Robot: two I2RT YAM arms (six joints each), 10 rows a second.
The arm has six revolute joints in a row. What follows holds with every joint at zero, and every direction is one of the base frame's. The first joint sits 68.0 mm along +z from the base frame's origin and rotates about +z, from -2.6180 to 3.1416 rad. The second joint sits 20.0 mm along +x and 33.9 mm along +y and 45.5 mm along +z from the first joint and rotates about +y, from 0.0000 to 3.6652 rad. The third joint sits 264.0 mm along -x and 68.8 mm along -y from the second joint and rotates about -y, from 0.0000 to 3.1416 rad. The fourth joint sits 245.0 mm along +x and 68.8 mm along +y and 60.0 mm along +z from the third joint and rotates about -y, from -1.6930 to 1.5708 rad. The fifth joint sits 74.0 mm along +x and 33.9 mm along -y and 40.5 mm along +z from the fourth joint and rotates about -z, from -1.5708 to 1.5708 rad. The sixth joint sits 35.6 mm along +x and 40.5 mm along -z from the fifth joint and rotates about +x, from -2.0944 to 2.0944 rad. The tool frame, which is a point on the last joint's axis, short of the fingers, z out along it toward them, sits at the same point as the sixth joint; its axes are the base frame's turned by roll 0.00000, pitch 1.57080 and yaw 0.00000 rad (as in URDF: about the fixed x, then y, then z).
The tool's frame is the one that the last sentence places.
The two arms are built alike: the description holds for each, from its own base.
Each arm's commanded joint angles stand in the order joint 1, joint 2, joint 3, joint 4, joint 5, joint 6.
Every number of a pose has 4 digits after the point. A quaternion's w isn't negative.
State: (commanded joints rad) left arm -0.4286 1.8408 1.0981 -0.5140 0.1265 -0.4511; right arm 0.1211 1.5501 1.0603 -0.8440 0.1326 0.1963
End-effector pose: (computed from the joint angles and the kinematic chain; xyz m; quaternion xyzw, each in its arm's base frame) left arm 0.3122 -0.1476 0.1425 -0.0012 0.9858 -0.1230 0.1146; right arm 0.2831 0.0297 0.2089 0.0451 0.9898 -0.0463 0.1269
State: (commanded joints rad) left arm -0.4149 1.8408 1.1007 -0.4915 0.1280 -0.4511; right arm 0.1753 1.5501 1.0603 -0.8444 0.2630 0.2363
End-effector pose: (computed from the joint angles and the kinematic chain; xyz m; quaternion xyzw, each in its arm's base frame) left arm 0.3168 -0.1445 0.1439 -0.0070 0.9837 -0.1279 0.1264; right arm 0.2816 0.0405 0.2098 0.0455 0.9835 -0.1035 0.1411
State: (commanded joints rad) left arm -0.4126 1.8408 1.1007 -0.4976 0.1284 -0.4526; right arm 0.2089 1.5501 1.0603 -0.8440 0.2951 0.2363
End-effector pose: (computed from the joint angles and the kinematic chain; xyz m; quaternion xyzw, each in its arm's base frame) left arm 0.3165 -0.1435 0.1437 -0.0090 0.9841 -0.1268 0.1237; right arm 0.2803 0.0488 0.2101 0.0308 0.9819 -0.1166 0.1463
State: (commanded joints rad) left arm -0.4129 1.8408 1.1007 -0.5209 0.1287 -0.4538; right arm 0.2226 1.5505 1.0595 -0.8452 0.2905 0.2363
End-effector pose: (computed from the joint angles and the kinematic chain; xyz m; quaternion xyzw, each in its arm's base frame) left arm 0.3143 -0.1427 0.1429 -0.0102 0.9860 -0.1223 0.1130; right arm 0.2794 0.0528 0.2097 0.0237 0.9825 -0.1136 0.1455
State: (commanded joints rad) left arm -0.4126 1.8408 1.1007 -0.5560 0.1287 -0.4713; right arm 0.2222 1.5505 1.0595 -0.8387 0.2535 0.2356
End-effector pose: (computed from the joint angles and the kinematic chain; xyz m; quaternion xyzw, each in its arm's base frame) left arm 0.3110 -0.1411 0.1418 -0.0202 0.9884 -0.1160 0.0963; right arm 0.2798 0.0541 0.2095 0.0218 0.9847 -0.0952 0.1447
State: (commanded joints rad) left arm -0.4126 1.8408 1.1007 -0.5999 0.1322 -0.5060; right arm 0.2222 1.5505 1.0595 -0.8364 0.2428 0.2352
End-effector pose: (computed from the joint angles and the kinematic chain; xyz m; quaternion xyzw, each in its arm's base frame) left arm 0.3066 -0.1393 0.1406 -0.0387 0.9905 -0.1097 0.0739; right arm 0.2800 0.0545 0.2095 0.0211 0.9852 -0.0898 0.1446
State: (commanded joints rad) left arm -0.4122 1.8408 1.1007 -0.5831 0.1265 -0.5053; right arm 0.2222 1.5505 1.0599 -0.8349 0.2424 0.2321
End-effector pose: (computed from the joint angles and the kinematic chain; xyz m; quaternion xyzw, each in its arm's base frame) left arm 0.3084 -0.1398 0.1410 -0.0383 0.9897 -0.1108 0.0827; right arm 0.2802 0.0546 0.2096 0.0197 0.9851 -0.0896 0.1453
